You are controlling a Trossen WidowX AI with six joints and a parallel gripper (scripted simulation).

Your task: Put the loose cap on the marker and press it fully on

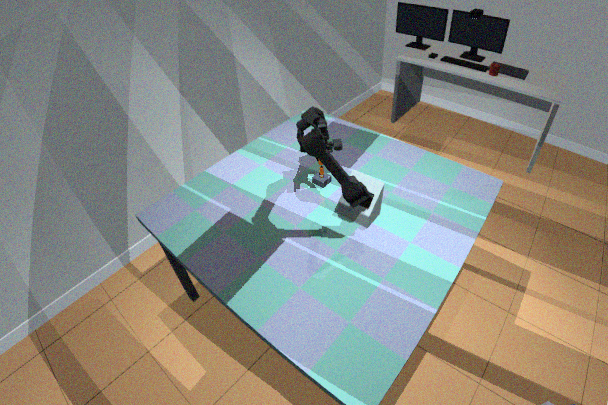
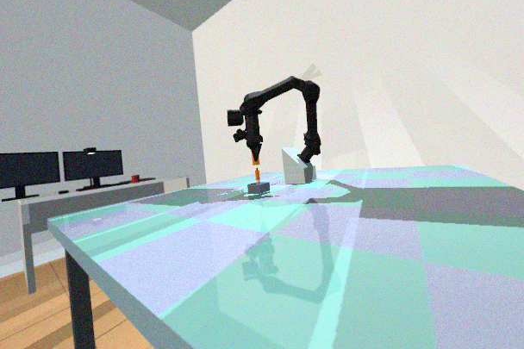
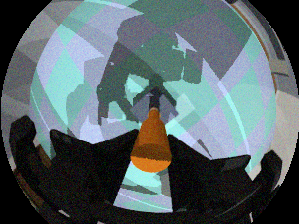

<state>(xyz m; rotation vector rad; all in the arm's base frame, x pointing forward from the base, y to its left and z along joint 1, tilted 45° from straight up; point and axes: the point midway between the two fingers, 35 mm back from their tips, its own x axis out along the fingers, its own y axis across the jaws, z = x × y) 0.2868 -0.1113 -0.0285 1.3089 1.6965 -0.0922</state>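
Right now the grey holder block is 110 mm below my gripper tip. The rest, counted from my gripper tip: orange cap (10 mm above).
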